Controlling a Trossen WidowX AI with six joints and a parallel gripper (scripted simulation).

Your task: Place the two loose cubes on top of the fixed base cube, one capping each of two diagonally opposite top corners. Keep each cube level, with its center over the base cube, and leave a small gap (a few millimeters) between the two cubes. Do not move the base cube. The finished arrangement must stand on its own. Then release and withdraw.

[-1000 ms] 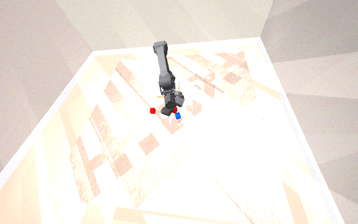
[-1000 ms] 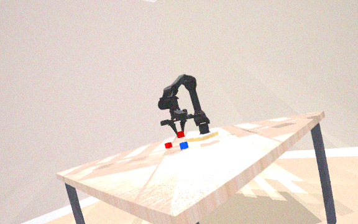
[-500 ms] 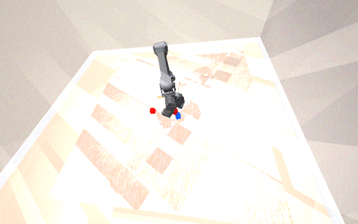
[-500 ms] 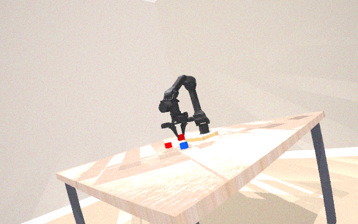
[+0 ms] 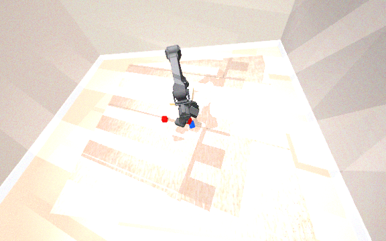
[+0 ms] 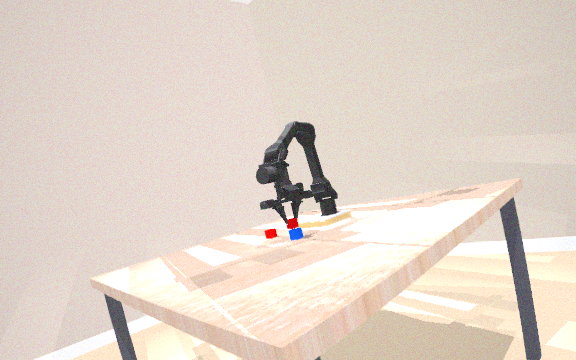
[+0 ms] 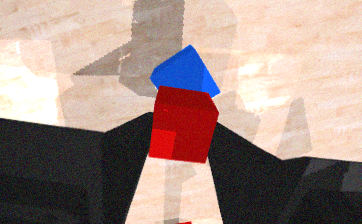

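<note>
My gripper tip is now 10 mm short of the blue base cube, 20 mm to the right of it and 40 mm above it.
</note>
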